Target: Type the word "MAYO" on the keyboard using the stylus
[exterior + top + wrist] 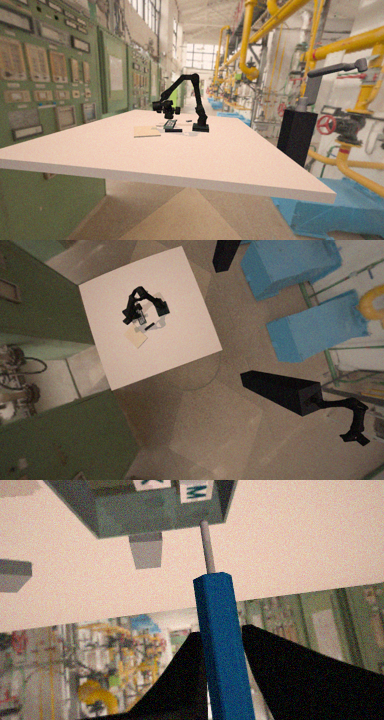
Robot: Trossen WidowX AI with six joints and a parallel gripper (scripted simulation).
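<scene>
My gripper tip is now 110 mm past the small black bar, 240 mm to the right of it and 70 mm above it. Also, from my gripper tip: blue stylus 10 mm below; small grey block 30 mm behind, 90 mm to the right, 80 mm below; tan pad 70 mm ahead, 290 mm to the left, 80 mm below.
</scene>
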